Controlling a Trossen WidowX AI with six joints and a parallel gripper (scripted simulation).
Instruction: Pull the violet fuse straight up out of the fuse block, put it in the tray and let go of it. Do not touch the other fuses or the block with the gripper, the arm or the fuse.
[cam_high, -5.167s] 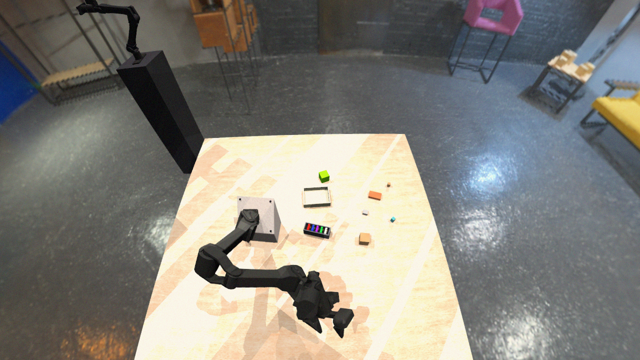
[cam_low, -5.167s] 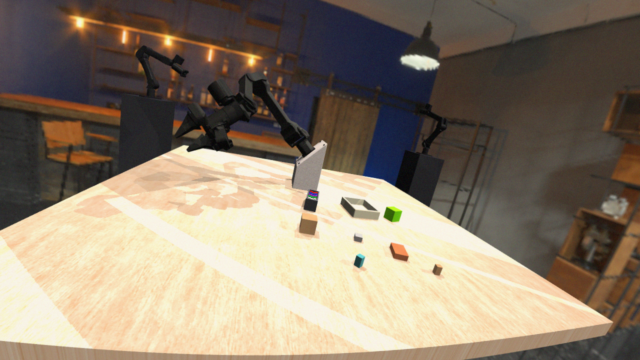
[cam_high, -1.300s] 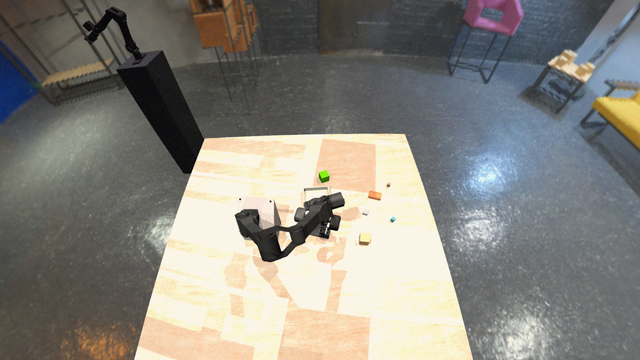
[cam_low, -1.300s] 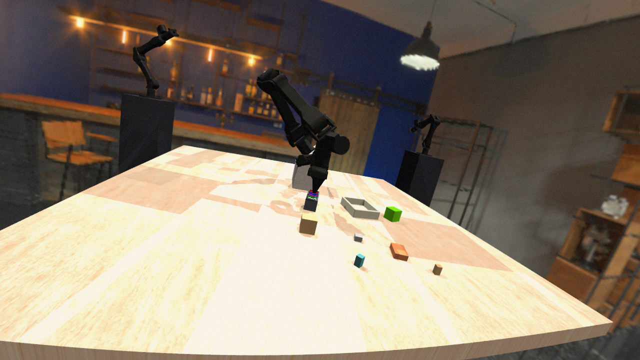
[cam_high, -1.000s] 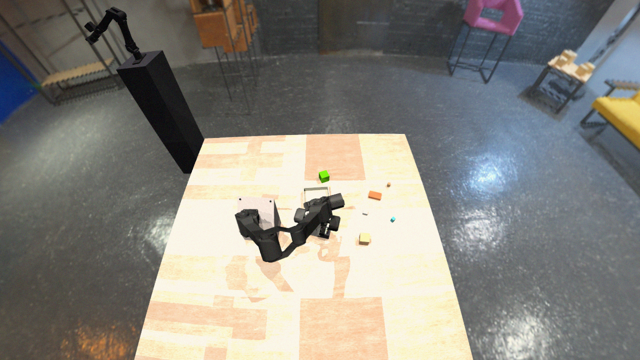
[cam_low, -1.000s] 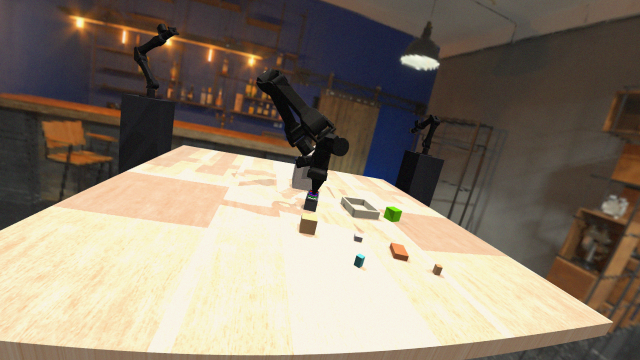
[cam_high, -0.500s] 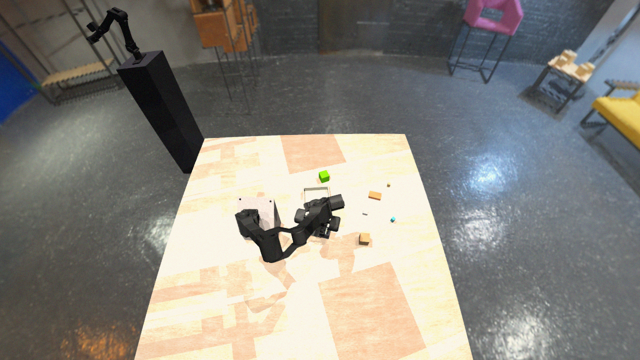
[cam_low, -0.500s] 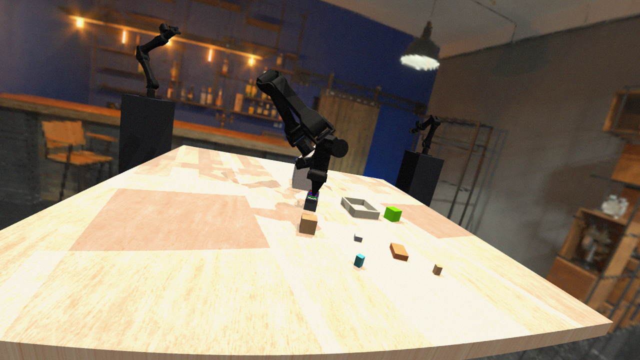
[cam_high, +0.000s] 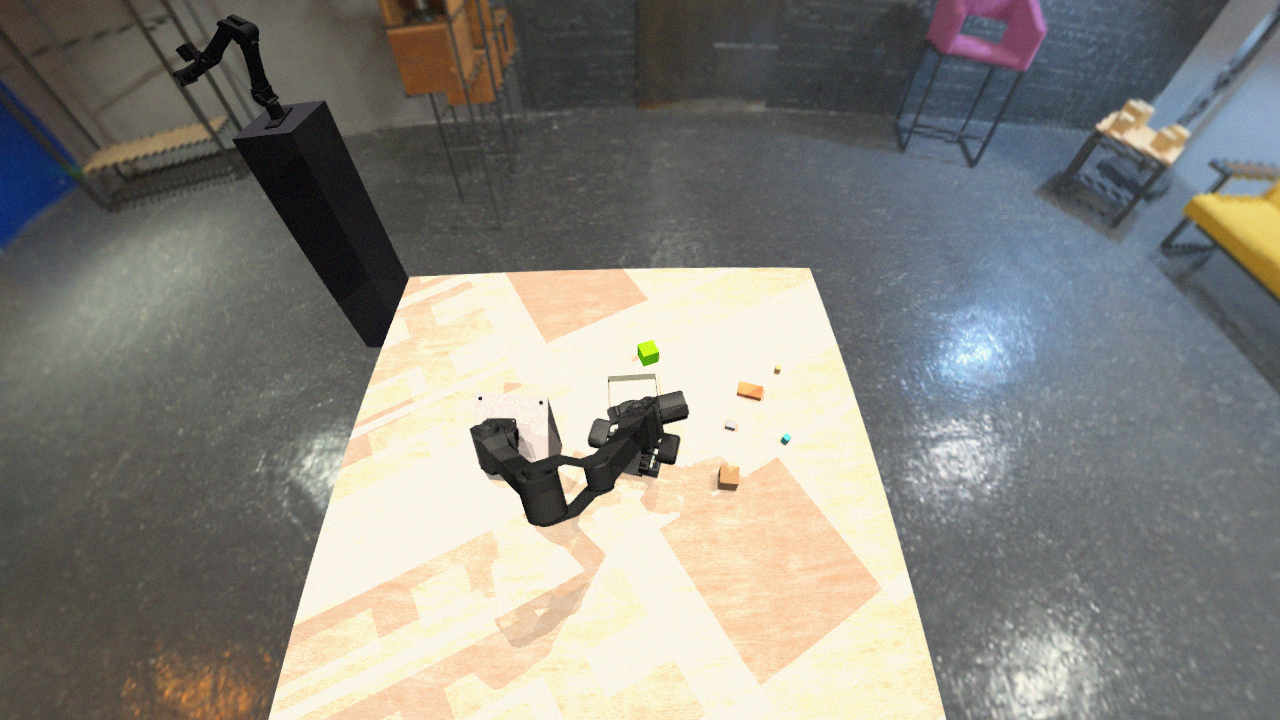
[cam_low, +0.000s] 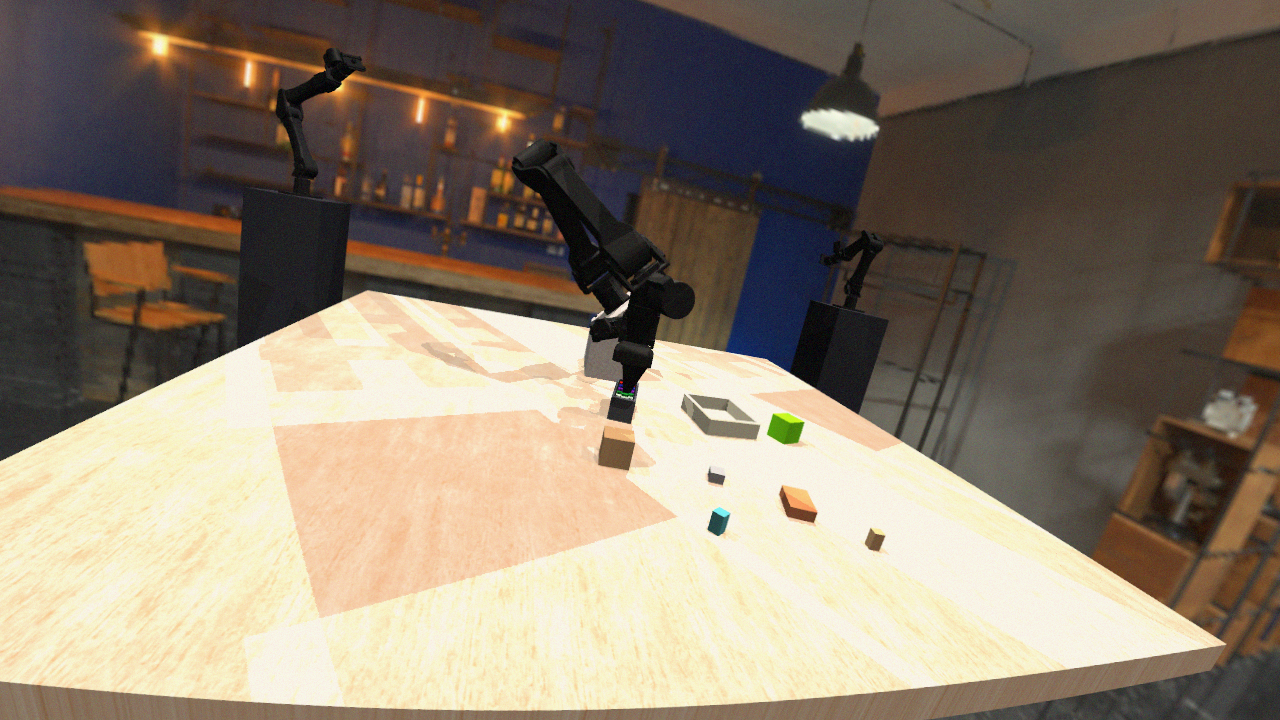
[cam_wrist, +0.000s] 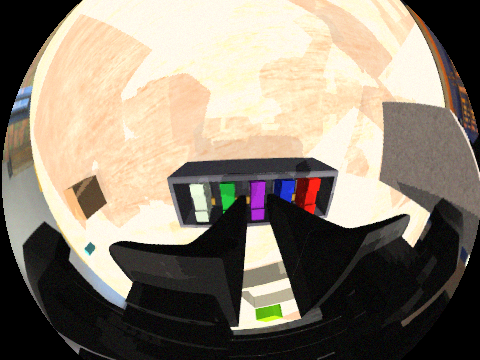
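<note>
Now: the grey tray 180 mm to the left of my gripper tip, 30 mm below it and 10 mm behind it. Also, from my gripper tip: violet fuse (10 mm below); then green cube (310 mm to the left, 30 mm ahead, 10 mm below); then small grey cube (230 mm ahead, 100 mm to the left, 30 mm below).
</note>
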